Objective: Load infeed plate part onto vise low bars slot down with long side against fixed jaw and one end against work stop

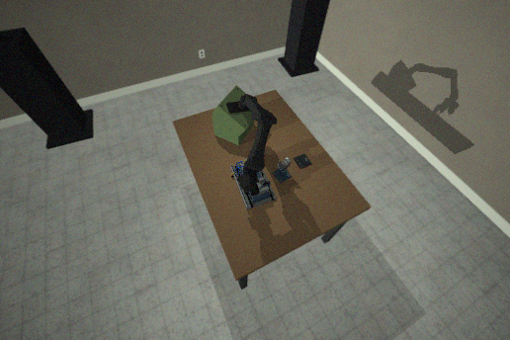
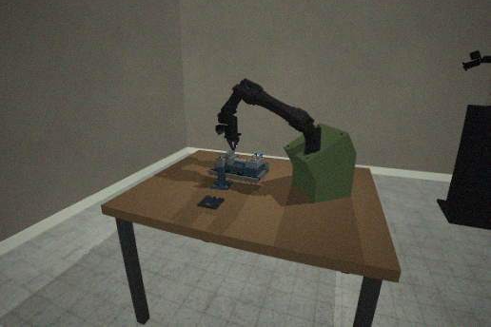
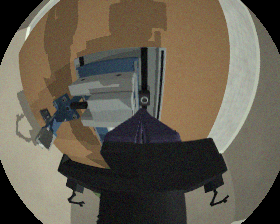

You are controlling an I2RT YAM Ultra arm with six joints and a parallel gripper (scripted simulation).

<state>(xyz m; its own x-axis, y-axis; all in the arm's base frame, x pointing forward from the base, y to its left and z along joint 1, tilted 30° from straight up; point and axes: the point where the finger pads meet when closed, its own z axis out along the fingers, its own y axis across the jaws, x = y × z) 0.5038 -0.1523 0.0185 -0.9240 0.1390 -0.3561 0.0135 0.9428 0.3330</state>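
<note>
My hand is 4 cm to the right of the part and 3 cm above it. From my hand the other things lie so: vise (8 cm below, 7 cm behind, 6 cm to the left); infeed plate (43 cm to the left, 11 cm below, 10 cm behind).
</note>
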